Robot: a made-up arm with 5 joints. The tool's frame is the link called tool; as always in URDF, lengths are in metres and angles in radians. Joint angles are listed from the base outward.
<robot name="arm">
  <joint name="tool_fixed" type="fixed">
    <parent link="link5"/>
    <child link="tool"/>
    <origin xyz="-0.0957 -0.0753 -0.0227" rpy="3.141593 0 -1.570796"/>
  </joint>
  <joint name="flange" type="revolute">
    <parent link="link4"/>
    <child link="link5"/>
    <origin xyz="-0.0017 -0.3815 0.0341" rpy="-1.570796 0 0"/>
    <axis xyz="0 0 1"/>
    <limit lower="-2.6" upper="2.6"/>
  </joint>
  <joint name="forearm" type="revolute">
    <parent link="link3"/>
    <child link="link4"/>
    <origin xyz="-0.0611 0.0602 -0.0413" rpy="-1.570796 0 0"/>
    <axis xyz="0 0 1"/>
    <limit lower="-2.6" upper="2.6"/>
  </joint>
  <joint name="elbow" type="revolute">
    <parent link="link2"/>
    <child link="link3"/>
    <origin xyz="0.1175 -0.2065 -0.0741" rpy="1.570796 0 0"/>
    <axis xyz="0 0 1"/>
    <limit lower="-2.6" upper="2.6"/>
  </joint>
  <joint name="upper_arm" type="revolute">
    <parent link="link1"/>
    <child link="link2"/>
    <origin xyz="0.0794 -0.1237 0.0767" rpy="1.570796 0 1.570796"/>
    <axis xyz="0 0 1"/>
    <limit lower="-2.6" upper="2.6"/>
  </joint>
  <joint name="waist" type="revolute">
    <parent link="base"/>
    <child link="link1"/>
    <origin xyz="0 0 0.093" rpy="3.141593 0 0"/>
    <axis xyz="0 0 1"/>
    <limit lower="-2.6" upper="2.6"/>
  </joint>
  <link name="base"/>
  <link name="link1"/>
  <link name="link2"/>
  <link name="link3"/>
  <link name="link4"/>
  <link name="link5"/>
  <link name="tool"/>
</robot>
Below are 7 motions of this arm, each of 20 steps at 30 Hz.
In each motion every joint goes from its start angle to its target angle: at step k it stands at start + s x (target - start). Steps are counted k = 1, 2, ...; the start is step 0. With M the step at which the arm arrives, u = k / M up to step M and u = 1 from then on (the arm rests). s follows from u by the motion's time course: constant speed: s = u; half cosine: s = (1 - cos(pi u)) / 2; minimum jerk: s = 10 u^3 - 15 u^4 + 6 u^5.
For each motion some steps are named. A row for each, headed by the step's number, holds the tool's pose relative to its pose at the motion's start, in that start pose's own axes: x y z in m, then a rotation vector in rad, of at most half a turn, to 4 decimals.
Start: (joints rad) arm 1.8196 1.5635 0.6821 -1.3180 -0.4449
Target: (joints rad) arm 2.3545 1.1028 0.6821 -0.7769 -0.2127
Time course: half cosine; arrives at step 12
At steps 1, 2, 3, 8, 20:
1: 0.0013 0.0002 0.0010 -0.0026 0.0007 -0.0060
2: 0.0052 0.0010 0.0040 -0.0099 0.0030 -0.0238
3: 0.0118 0.0021 0.0086 -0.0213 0.0073 -0.0524
8: 0.0768 0.0048 0.0385 -0.0944 0.0606 -0.2880
20: 0.1096 0.0001 0.0471 -0.1177 0.0905 -0.3992

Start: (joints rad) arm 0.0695 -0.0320 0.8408 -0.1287 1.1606
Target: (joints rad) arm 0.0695 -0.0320 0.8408 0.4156 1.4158
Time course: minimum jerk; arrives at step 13
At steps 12, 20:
12: 0.2053 -0.1019 -0.0878 0.1518 0.5219 -0.2479
20: 0.2060 -0.1022 -0.0884 0.1522 0.5241 -0.2489

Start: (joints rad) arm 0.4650 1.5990 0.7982 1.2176 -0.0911
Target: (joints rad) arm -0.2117 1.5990 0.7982 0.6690 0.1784
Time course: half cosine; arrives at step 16
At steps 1, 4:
1: 0.0014 -0.0006 0.0000 -0.0005 0.0015 -0.0069
4: 0.0220 -0.0098 -0.0011 -0.0076 0.0245 -0.1044

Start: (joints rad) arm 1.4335 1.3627 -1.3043 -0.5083 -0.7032
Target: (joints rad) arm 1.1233 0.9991 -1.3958 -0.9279 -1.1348
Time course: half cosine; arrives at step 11
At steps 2, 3, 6, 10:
2: 0.0064 0.0289 -0.0047 -0.0598 0.0288 0.0218
3: 0.0139 0.0620 -0.0125 -0.1287 0.0649 0.0472
6: 0.0427 0.1908 -0.0708 -0.4043 0.2431 0.1488
10: 0.0630 0.2938 -0.1626 -0.6523 0.4604 0.2325

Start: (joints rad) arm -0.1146 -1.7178 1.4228 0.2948 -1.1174
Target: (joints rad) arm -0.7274 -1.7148 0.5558 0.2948 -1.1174
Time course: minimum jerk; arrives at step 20
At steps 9, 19, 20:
9: 0.1238 0.0690 -0.0706 -0.2731 0.1282 -0.3473
19: 0.2683 0.1541 -0.2189 -0.7705 0.2072 -0.7863
20: 0.2686 0.1543 -0.2192 -0.7716 0.2072 -0.7870

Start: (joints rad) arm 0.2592 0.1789 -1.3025 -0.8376 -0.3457
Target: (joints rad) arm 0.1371 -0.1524 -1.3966 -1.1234 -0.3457
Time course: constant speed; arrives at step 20
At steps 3, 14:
3: -0.0108 0.0225 0.0019 -0.0664 -0.0121 -0.0332
14: -0.0434 0.0953 -0.0041 -0.2937 -0.0526 -0.1693

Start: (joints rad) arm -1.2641 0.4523 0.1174 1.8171 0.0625
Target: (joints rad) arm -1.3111 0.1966 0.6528 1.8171 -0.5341
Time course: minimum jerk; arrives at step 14
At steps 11, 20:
11: 0.1128 0.0647 -0.1750 -0.1087 0.5332 0.3136
20: 0.1191 0.0650 -0.1887 -0.1038 0.5737 0.3309

